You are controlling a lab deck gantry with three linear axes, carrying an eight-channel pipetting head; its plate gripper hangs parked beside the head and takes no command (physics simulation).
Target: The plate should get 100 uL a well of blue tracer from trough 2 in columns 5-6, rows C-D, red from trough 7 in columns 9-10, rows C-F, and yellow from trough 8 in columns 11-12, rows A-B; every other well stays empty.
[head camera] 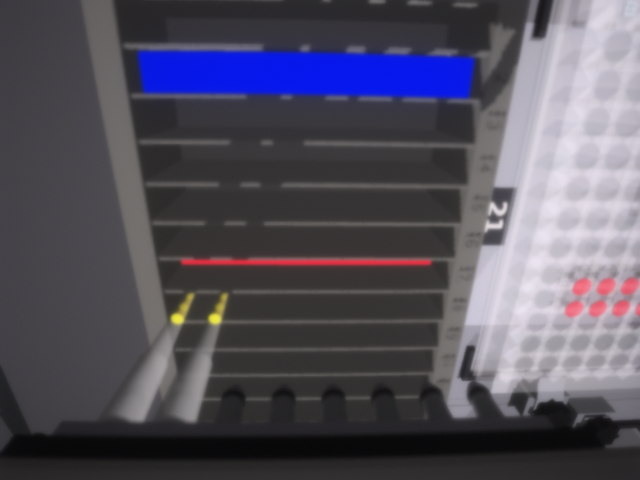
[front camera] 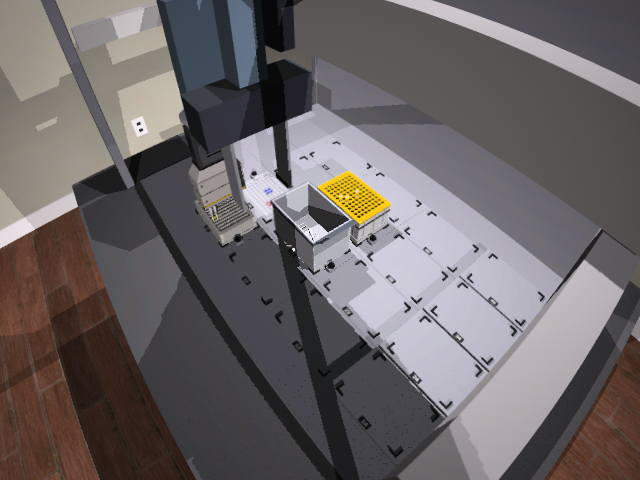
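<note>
The pipetting head (front camera: 209,183) is low over the trough block (front camera: 240,235) (head camera: 460,206). Two neighbouring channels at its left end carry tips (head camera: 199,356) with yellow in their lower ends, at trough 8; whether they touch liquid I cannot tell. Blue (head camera: 305,74) fills trough 2 and a thin red strip (head camera: 305,262) shows in trough 7. Trough 8's yellow surface does not show. The plate (front camera: 253,193) (head camera: 563,219) has blue wells (front camera: 268,190) and red wells (front camera: 269,203) (head camera: 597,308); the head view cuts it off. The parked plate gripper (front camera: 262,193) is open, its paddles wide apart.
An open waste bin (front camera: 330,250) with loose tips inside stands in front of the plate. A yellow tip rack (front camera: 356,196) stands beside it, to the right. Empty channels (head camera: 333,395) without tips line the head's other side.
</note>
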